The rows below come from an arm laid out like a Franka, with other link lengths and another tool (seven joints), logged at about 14 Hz.
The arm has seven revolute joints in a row. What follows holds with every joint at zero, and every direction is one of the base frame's. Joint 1 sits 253.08 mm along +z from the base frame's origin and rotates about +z. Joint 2 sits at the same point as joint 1 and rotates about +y. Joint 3 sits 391.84 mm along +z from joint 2 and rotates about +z. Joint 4 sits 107.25 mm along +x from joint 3 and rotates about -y. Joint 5 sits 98.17 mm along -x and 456.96 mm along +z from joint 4 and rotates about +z. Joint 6 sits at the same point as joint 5 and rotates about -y. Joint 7 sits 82.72 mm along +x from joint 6 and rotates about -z. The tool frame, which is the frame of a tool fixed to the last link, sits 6 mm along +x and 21 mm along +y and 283.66 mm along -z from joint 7; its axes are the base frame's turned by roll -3.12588, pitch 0 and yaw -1.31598 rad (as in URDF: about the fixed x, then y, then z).
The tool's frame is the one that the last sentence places.
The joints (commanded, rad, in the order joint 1, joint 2, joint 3, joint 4, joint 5, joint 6, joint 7), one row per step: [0.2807, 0.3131, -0.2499, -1.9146, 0.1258, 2.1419, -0.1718]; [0.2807, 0.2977, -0.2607, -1.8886, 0.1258, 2.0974, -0.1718]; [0.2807, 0.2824, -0.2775, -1.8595, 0.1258, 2.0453, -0.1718]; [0.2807, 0.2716, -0.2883, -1.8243, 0.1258, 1.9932, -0.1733]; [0.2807, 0.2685, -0.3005, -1.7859, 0.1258, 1.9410, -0.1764]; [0.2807, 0.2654, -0.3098, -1.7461, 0.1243, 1.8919, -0.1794]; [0.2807, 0.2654, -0.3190, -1.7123, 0.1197, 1.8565, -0.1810]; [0.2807, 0.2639, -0.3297, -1.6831, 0.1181, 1.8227, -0.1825]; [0.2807, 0.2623, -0.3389, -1.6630, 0.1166, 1.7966, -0.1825]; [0.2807, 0.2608, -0.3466, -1.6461, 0.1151, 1.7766, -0.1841]
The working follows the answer.
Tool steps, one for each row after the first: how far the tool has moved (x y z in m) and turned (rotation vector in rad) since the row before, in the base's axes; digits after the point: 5 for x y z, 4 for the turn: [0.00218, -0.00516, 0.02115, 0.0037, 0.0029, -0.0072]; [0.00086, -0.00926, 0.02262, 0.0027, 0.0070, -0.0124]; [0.00172, -0.00494, 0.02256, 0.0035, 0.0056, -0.0046]; [0.00157, -0.00601, 0.01913, 0.0012, 0.0098, -0.0040]; [0.00201, -0.00437, 0.02008, 0.0003, 0.0056, -0.0005]; [0.00275, -0.00564, 0.01567, -0.0046, 0.0011, -0.0016]; [0.00111, -0.00614, 0.01469, -0.0020, 0.0024, -0.0049]; [-0.00031, -0.00552, 0.01047, -0.0020, 0.0039, -0.0060]; [0.00005, -0.00471, 0.00904, -0.0018, 0.0012, -0.0034]
Tool pose at each row, in the base's axes (x y z in m, rotation vector in rad; rounded; the steps above come from the unrounded poses): [0.70676, 0.06487, 0.10838, 2.6068, -1.7398, -0.1058]; [0.70893, 0.05971, 0.12953, 2.6019, -1.7499, -0.1129]; [0.70979, 0.05045, 0.15215, 2.5896, -1.7651, -0.1243]; [0.71151, 0.04551, 0.17470, 2.5851, -1.7707, -0.1347]; [0.71308, 0.03950, 0.19383, 2.5773, -1.7732, -0.1482]; [0.71509, 0.03513, 0.21392, 2.5741, -1.7722, -0.1555]; [0.71783, 0.02949, 0.22959, 2.5689, -1.7722, -0.1527]; [0.71895, 0.02335, 0.24427, 2.5621, -1.7770, -0.1540]; [0.71864, 0.01783, 0.25475, 2.5536, -1.7828, -0.1571]; [0.71868, 0.01311, 0.26379, 2.5488, -1.7862, -0.1570]

